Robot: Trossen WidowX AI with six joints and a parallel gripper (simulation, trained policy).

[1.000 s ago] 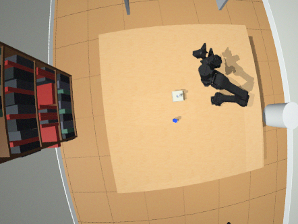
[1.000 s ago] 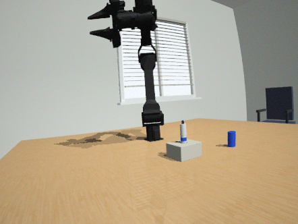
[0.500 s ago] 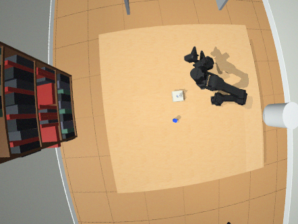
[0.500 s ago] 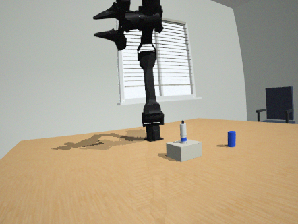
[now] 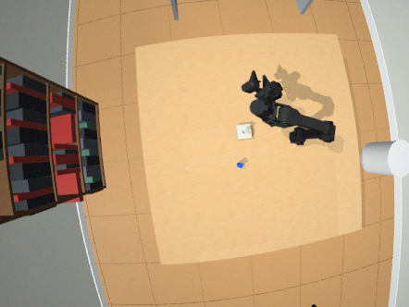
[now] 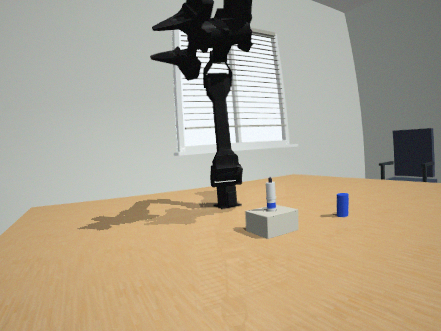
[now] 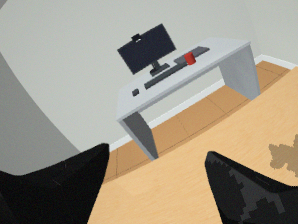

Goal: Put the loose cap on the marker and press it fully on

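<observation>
Right now the blue cap is 8 cm ahead of my gripper tip, 38 cm to the left of it and 34 cm below it. Also, from my gripper tip: pale holder block 4 cm ahead, 21 cm to the left, 35 cm below.
</observation>
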